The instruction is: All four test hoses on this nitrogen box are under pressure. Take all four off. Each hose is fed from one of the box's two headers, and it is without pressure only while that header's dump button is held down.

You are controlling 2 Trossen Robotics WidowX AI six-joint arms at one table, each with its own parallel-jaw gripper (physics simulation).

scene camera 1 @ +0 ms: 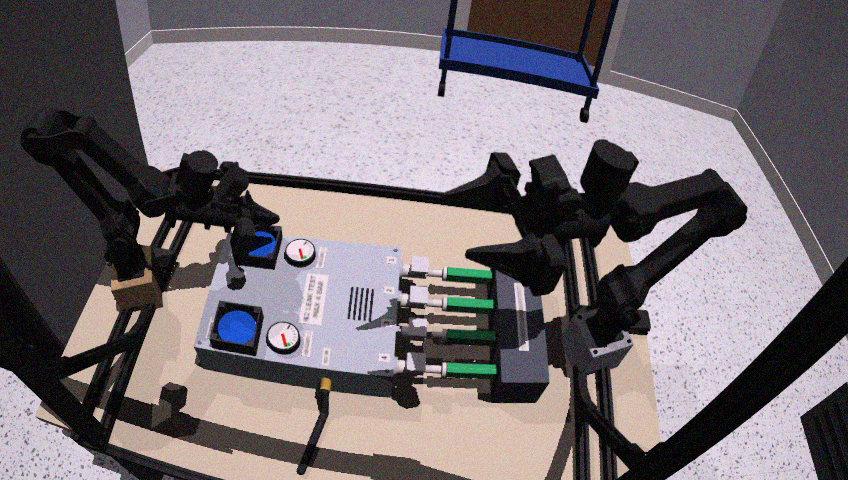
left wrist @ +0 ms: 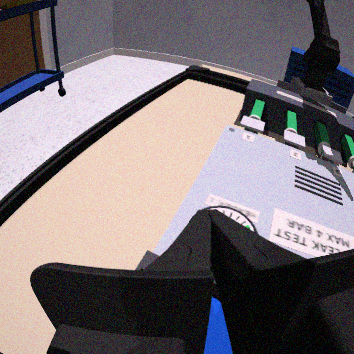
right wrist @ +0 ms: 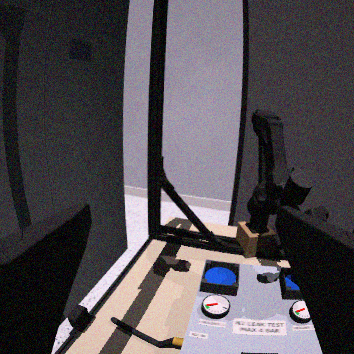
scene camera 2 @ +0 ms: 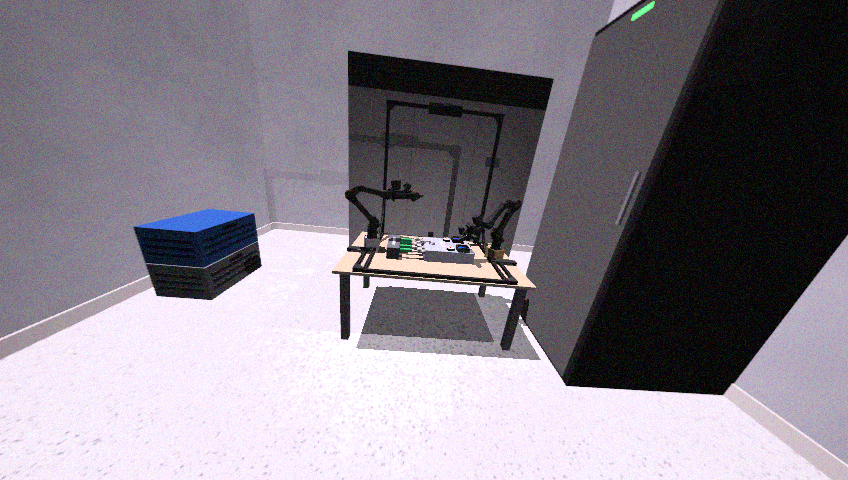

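Pixels of known places: left gripper, between the fingertips: [scene camera 1: 278, 219] [left wrist: 206, 218] [scene camera 2: 458, 240]; right gripper, between the fingertips: [scene camera 1: 453, 224] [right wrist: 186, 216] [scene camera 2: 421, 194]; left arm's base, origin of its link: [scene camera 1: 131, 267] [right wrist: 256, 227] [scene camera 2: 495, 248]; right arm's base, origin of its link: [scene camera 1: 604, 329] [left wrist: 312, 85] [scene camera 2: 371, 237].
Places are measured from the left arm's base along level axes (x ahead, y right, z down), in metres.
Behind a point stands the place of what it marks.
The nitrogen box [scene camera 1: 339, 270] @(y 0.115, x 0.429, z 0.004 m) [scene camera 2: 447, 256] @(y 0.029, x 0.409, z 0.039 m) has four hoses with green grips [scene camera 1: 468, 274] @(y 0.176, x 0.657, z 0.020 m) [scene camera 1: 470, 305] @(y 0.244, x 0.631, z 0.019 m) [scene camera 1: 470, 336] @(y 0.305, x 0.604, z 0.019 m) [scene camera 1: 470, 369] @(y 0.368, x 0.577, z 0.019 m) on its right side in scene camera 1. All four sit on their fittings. The far blue dump button [scene camera 1: 261, 244] @(y 0.028, x 0.296, z -0.012 m) [left wrist: 218, 327] @(y 0.053, x 0.295, z -0.012 m) lies partly hidden below my left gripper [scene camera 1: 276, 218] @(y 0.036, x 0.336, z -0.074 m) [left wrist: 206, 218] @(y 0.036, x 0.336, z -0.074 m), which is shut and empty; contact is not clear. The near blue button [scene camera 1: 237, 327] @(y 0.204, x 0.217, z -0.012 m) [right wrist: 220, 276] @(y 0.202, x 0.216, z -0.012 m) is untouched. Both gauges [scene camera 1: 299, 252] @(y 0.068, x 0.365, z -0.012 m) [scene camera 1: 283, 337] @(y 0.241, x 0.294, z -0.012 m) show red needles by their green marks. My right gripper [scene camera 1: 461, 223] @(y 0.355, x 0.495, z -0.327 m) [right wrist: 186, 216] @(y 0.355, x 0.495, z -0.327 m) is open and empty, raised above the hose side.
A dark block [scene camera 1: 520, 371] @(y 0.409, x 0.648, z 0.004 m) stands at the hoses' far ends. A black supply line [scene camera 1: 321, 410] @(y 0.351, x 0.322, z 0.068 m) with a brass fitting leaves the box's near side. Black rails [scene camera 1: 357, 189] @(y -0.153, x 0.544, z 0.069 m) and frame posts [right wrist: 157, 115] @(y 0.325, x -0.106, z -0.336 m) surround the table. A blue cart [scene camera 1: 517, 59] stands beyond.
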